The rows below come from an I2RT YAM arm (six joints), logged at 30 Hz.
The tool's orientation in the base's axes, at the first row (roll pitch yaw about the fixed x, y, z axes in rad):
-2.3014, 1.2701, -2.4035
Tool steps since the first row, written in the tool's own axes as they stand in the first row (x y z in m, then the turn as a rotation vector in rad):
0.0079, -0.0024, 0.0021, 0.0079, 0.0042, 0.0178
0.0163, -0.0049, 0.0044, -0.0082, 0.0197, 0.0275
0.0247, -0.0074, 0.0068, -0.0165, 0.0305, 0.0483
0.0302, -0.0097, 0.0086, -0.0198, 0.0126, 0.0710
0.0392, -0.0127, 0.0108, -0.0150, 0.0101, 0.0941
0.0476, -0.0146, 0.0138, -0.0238, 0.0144, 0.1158
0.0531, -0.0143, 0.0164, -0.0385, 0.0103, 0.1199
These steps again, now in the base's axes. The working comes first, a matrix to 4 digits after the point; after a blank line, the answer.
The tool's axes in the first row as the columns of a matrix, in the base's axes (used below as rounded here):
-0.2191, 0.0772, 0.9726
-0.1993, 0.9723, -0.1221
-0.9551, -0.2206, -0.1977

0.0001, -0.0042, -0.0074, 0.0159, 0.0003, -0.0120
0.0003, -0.0086, -0.0154, 0.0301, 0.0174, -0.0020
0.0006, -0.0129, -0.0233, 0.0529, 0.0270, -0.0005
0.0010, -0.0165, -0.0284, 0.0744, 0.0075, 0.0021
0.0009, -0.0215, -0.0368, 0.0956, 0.0013, -0.0065
0.0019, -0.0254, -0.0450, 0.1190, 0.0046, -0.0033
0.0032, -0.0265, -0.0508, 0.1258, 0.0030, 0.0108

